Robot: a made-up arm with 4 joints.
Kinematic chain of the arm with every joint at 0, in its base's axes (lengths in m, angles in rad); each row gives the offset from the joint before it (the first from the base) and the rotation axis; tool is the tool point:
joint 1: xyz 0 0 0.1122 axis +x
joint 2: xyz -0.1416 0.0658 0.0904 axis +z
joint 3: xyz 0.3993 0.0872 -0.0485 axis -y
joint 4: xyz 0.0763 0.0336 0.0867 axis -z
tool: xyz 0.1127 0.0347 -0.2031
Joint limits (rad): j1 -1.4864..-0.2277 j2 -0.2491..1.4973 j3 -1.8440..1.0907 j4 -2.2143..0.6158
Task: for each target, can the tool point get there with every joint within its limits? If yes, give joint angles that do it. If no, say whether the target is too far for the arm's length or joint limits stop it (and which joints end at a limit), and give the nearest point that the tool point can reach.
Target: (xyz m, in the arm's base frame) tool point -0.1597 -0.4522 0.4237
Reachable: no: joint limits stop it (at a limit: joint 1, joint 2, joint 4) | nearest point 0.1460 -0.1344 0.0212 | short by 0.597 m
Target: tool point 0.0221 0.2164 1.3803
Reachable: no: too far | nearest point 0.4542 0.0465 0.2633 | short by 1.210 m
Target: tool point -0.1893 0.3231 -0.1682
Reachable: yes | joints -0.5090 1.0271 -1.6124 -0.7579
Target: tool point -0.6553 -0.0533 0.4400
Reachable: no: joint limits stop it (at a limit: joint 1, joint 2, joint 3) | nearest point -0.3496 0.3618 0.0742 | short by 0.632 m
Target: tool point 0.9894 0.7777 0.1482
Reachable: no: too far | nearest point 0.4032 0.4038 0.1045 | short by 0.697 m
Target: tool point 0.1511 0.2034 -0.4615
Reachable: yes | joints -1.1385 0.8849 0.0944 0.3414
